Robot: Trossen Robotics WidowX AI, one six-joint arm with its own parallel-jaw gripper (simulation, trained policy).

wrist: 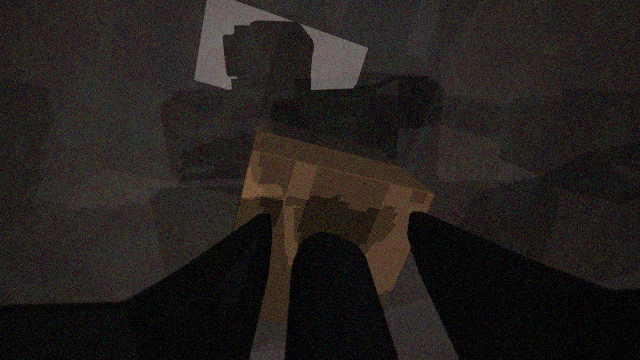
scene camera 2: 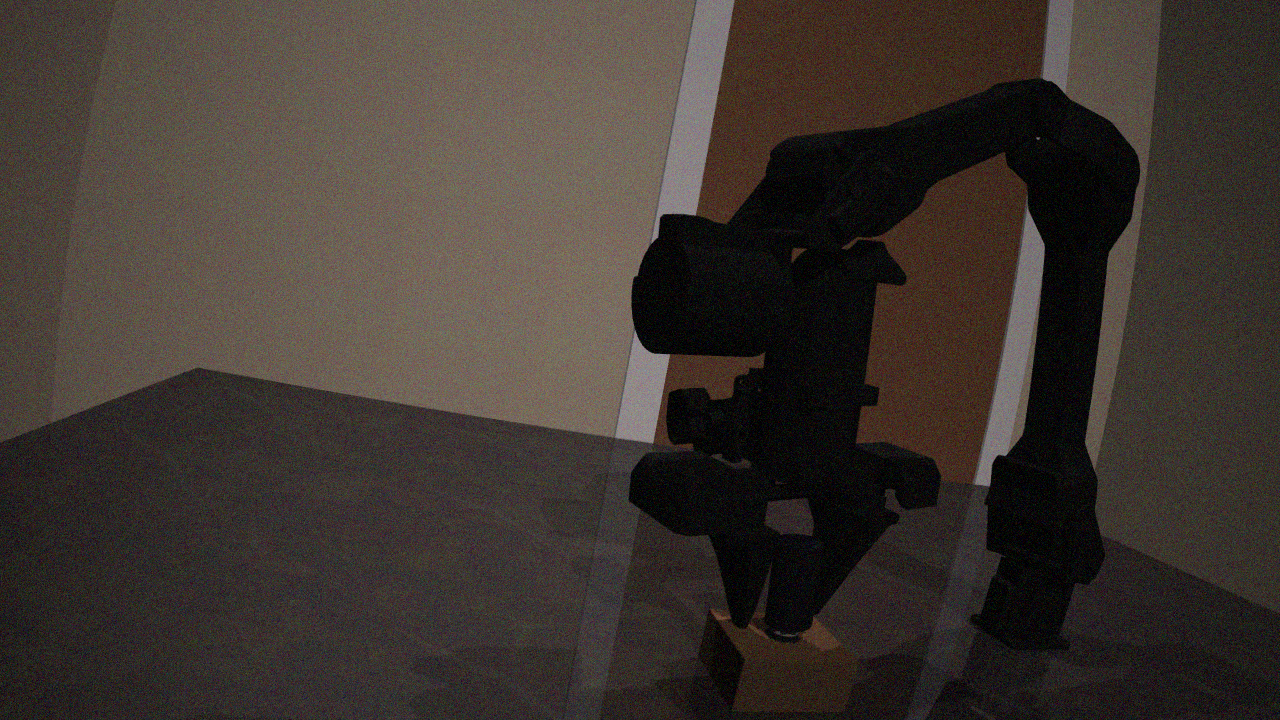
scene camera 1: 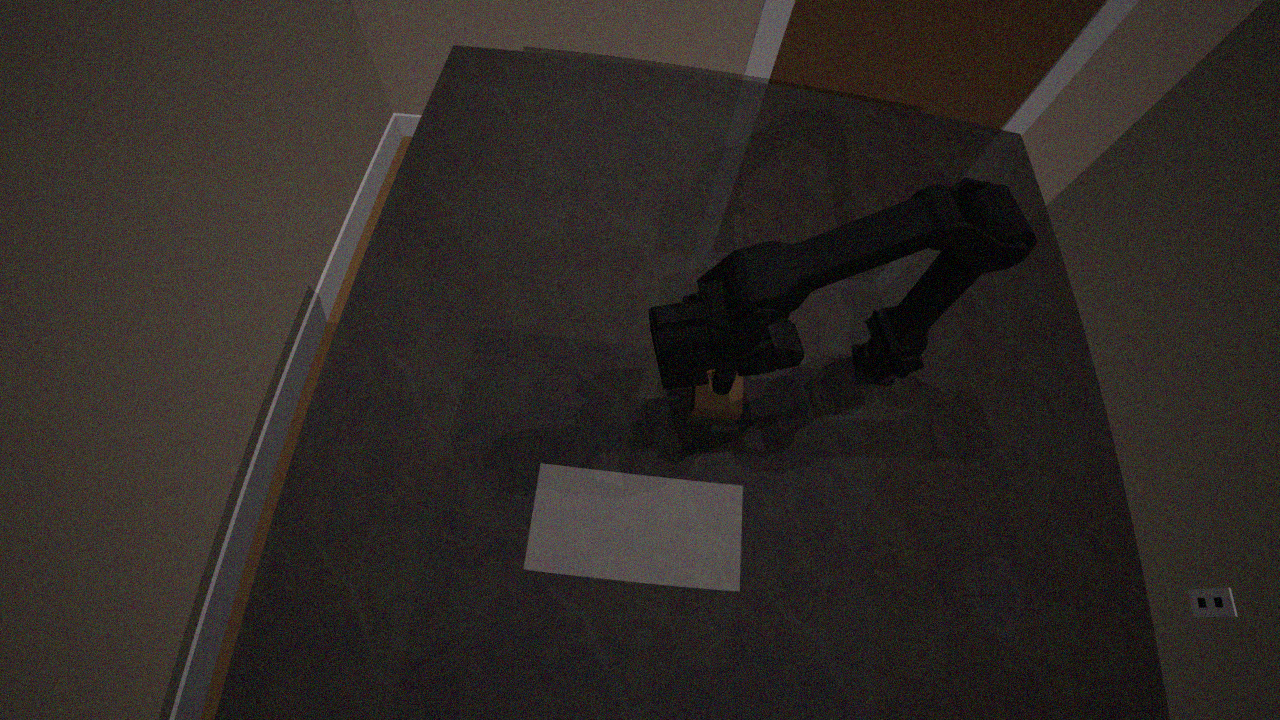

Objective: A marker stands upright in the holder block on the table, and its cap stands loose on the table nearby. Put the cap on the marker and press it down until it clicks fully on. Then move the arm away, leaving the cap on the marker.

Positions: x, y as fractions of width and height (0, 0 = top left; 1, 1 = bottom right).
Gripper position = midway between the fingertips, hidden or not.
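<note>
A dark cap (scene camera 2: 0.62, 0.79) can be seen in the scene, and the wrist view shows the cap (wrist: 0.52, 0.83) as well. With it is the gripper (scene camera 2: 0.61, 0.86), which is visible in the wrist view as the gripper (wrist: 0.53, 0.62) and in scene camera 1 as the gripper (scene camera 1: 0.56, 0.52).
</note>
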